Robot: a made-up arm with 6 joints.
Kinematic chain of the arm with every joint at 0, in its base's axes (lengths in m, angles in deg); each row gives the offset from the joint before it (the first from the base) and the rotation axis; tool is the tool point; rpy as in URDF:
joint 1: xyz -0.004 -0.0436 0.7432 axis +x
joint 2: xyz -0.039 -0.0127 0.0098 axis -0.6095 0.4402 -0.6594
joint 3: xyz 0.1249 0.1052 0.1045 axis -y
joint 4: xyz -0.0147 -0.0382 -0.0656 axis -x
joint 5: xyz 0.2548 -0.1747 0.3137 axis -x
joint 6: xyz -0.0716 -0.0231 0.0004 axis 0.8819 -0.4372 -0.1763
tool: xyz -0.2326 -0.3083 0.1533 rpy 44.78 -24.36 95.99
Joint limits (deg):
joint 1: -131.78..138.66
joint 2: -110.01..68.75
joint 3: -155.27..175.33
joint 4: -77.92..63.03
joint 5: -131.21..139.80
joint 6: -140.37..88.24
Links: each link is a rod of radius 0.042 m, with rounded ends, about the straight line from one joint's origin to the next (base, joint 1, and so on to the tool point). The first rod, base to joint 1, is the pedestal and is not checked.
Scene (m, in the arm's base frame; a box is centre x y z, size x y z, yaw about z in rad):
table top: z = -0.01
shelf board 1: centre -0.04 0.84 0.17 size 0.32 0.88 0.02 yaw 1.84
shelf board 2: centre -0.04 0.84 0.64 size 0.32 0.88 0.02 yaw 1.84
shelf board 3: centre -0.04 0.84 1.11 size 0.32 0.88 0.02 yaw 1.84
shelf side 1: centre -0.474 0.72 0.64 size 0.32 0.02 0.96 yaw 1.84
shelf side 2: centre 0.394 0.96 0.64 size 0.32 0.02 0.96 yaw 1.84
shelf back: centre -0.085 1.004 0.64 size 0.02 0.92 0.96 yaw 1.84
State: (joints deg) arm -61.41 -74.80 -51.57 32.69 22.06 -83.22
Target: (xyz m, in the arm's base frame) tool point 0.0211 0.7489 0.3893
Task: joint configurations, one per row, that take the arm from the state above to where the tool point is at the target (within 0.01 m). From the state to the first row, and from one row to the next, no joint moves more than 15 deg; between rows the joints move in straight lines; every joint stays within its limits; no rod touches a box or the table.
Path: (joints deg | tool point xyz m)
1: -51.36 -72.15 -51.52 23.56 35.86 -95.91 | -0.1119 0.6420 0.9139
2: -41.30 -69.49 -51.48 14.42 49.66 -108.60 | -0.0734 0.5226 0.8991
3: -52.55 -62.99 -55.17 18.22 43.96 -106.31 | -0.0301 0.5772 0.7410
4: -63.81 -56.49 -58.86 22.01 38.26 -104.01 | 0.0222 0.5807 0.5648
5: -75.06 -49.99 -62.55 25.81 32.55 -101.72 | 0.0825 0.5264 0.3893
6: -81.90 -55.65 -59.70 34.89 18.15 -87.84 | 0.0547 0.6562 0.3782
7: -88.74 -61.30 -56.86 43.98 3.74 -73.95 | 0.0211 0.7489 0.3893

